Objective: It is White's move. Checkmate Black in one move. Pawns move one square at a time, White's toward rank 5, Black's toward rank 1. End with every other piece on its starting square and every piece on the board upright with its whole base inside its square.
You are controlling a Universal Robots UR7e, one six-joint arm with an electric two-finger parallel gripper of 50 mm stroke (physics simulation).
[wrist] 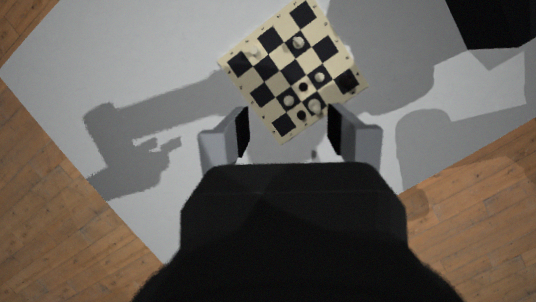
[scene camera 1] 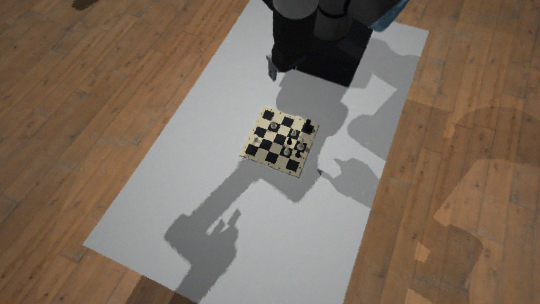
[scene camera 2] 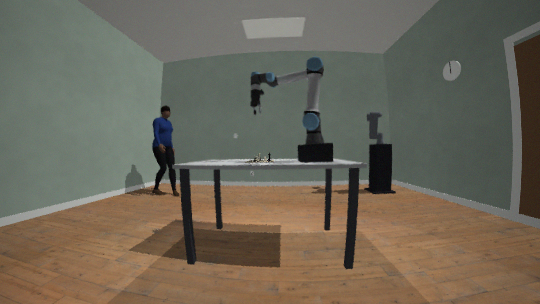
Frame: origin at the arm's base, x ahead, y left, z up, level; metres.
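Seen in the pictures: gripper, fingertip midpoint: point(wrist: 287, 121) point(scene camera 1: 282, 72) point(scene camera 2: 257, 113); arm's base, origin of the base link: point(scene camera 1: 329, 23) point(scene camera 2: 314, 143).
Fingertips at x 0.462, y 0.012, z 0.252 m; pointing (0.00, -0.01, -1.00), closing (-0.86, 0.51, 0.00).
Offsets run from my fingertips to a thing's middle. Level surfaces: height alone.
The chessboard @(0.007 m right, 0.019 m back, 0.387 m down) point(scene camera 1: 281, 168) point(wrist: 237, 84) lies on the table, turned at an angle in the wrist view. White pieces @(0.050 m right, 0.057 m back, 0.364 m down) point(scene camera 1: 273, 126) point(wrist: 298, 42) stand on several squares; a pale one @(0.083 m right, 0.020 m ahead, 0.367 m down) point(scene camera 1: 256, 140) point(wrist: 254, 50) is near the board's far left corner in the wrist view. A larger white piece @(0.071 m left, 0.021 m back, 0.352 m down) point(scene camera 1: 300, 145) point(wrist: 314, 105) stands near two small black pieces, one @(0.028 m left, 0.022 m back, 0.368 m down) point(scene camera 1: 289, 141) point(wrist: 303, 87) inward and one @(0.074 m left, 0.012 m ahead, 0.368 m down) point(scene camera 1: 298, 154) point(wrist: 301, 115) at the edge row. A tall black piece @(0.064 m left, 0.098 m back, 0.352 m down) point(scene camera 1: 308, 125) point(wrist: 347, 81) stands on a dark corner square. My gripper point(scene camera 2: 257, 111) point(wrist: 287, 121) is open and empty, high above the table. Piece types are too small to tell.
The robot's black base block point(scene camera 1: 325, 65) point(scene camera 2: 315, 152) stands on the white table @(0.390 m down) point(scene camera 1: 165, 200) point(scene camera 2: 210, 164). Arm shadows fall across the tabletop and around the board. A person in blue point(scene camera 2: 163, 131) stands left behind the table. A black pedestal point(scene camera 2: 381, 167) stands at the right.
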